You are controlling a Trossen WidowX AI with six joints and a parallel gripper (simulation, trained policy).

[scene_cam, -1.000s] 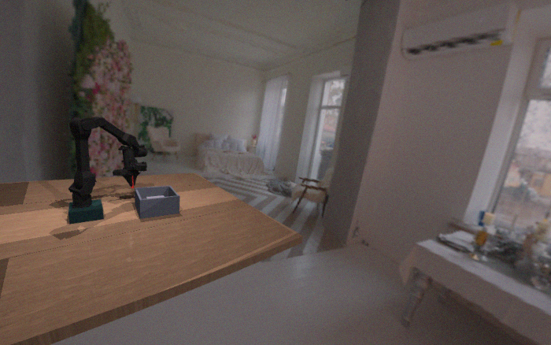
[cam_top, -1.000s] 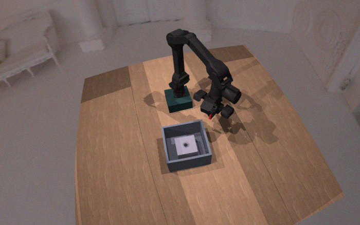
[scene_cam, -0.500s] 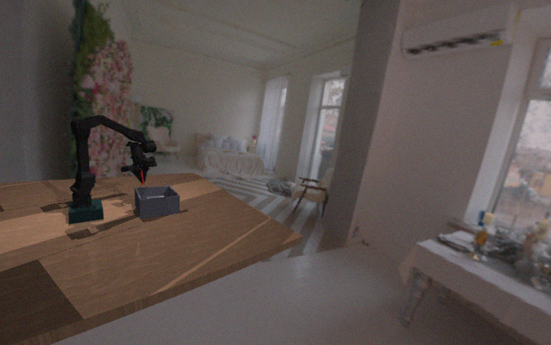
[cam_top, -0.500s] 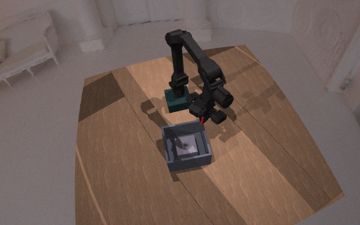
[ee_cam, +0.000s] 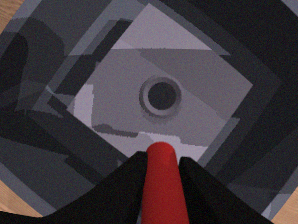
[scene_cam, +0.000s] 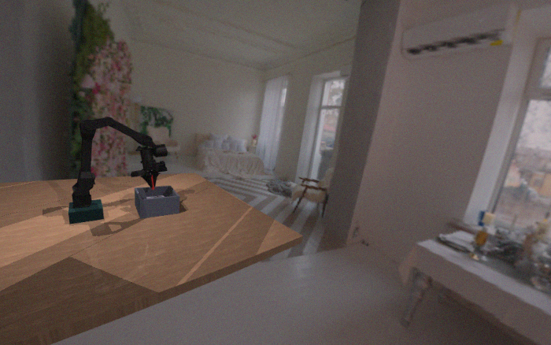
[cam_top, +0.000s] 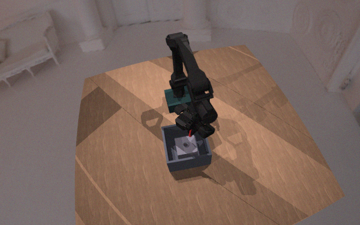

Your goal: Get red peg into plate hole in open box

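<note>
Now: gripper tip 3 cm below the red peg and 1 cm to the right of it. Round my gripper tip: plate 7 cm below, 2 cm to the right, 2 cm ahead; grey-blue box 9 cm below, 2 cm to the right, 2 cm ahead.
</note>
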